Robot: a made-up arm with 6 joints.
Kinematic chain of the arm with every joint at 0, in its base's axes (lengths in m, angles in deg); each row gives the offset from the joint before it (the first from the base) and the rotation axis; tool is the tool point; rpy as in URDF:
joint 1: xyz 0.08 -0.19 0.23 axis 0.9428 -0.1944 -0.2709
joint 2: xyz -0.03 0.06 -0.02 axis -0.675 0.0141 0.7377
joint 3: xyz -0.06 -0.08 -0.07 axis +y
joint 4: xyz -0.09 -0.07 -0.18 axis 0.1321 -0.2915 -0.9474
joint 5: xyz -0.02 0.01 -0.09 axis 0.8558 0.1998 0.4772
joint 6: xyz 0.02 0 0.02 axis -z
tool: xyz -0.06 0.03 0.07 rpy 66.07 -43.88 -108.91
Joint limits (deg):
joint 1: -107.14..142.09
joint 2: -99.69..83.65
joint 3: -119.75..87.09
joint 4: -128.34..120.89
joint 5: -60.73..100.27
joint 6: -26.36..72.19
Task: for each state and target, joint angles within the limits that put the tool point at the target. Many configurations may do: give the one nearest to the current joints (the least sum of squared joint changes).
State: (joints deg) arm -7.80 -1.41 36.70 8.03 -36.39 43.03
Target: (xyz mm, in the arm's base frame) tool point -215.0 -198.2 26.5
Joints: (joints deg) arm -6.51 -0.84 39.18 9.26 -33.34 43.47
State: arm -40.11 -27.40 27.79 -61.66 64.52 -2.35
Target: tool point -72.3 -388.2 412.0
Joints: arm -63.06 14.38 52.90 -63.69 48.35 11.09
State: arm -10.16 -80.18 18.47 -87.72 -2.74 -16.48
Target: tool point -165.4 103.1 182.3
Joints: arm 9.44 -87.88 58.56 -96.31 10.54 -6.04
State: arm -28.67 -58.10 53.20 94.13 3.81 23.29
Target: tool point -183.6 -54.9 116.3
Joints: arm -20.59 -62.47 79.98 92.93 4.14 28.83
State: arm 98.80 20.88 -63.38 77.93 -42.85 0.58
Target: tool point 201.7 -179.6 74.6
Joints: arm 73.08 4.44 -69.48 116.56 -56.22 19.21
